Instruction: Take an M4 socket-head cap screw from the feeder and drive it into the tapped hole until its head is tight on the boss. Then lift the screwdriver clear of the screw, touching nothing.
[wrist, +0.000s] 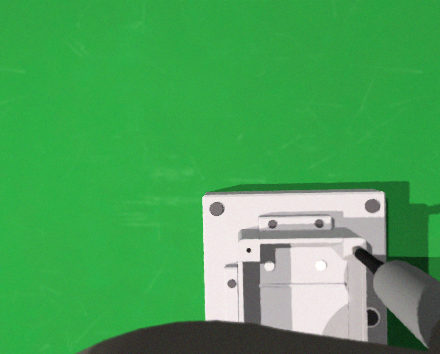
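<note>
The screwdriver (356, 250) comes in from the right edge, a grey cylindrical body with a thin black bit slanting up and left. Its tip is at the upper right corner boss (351, 245) of the pale housing (356, 295). Tip and boss overlap in this view; whether they touch cannot be told. The tapped hole there is hidden behind the tip. No screw can be made out clearly at the tip, and whether the bit holds one cannot be told. The feeder does not show in this view.
The housing sits on a white fixture plate (215, 240) with grey bolts at its upper corners. A clamp bar (295, 223) lies above the housing and a side block (231, 302) at its left. Another corner boss (253, 254) has a small dark hole. A dark curved shape covers the bottom edge.
</note>
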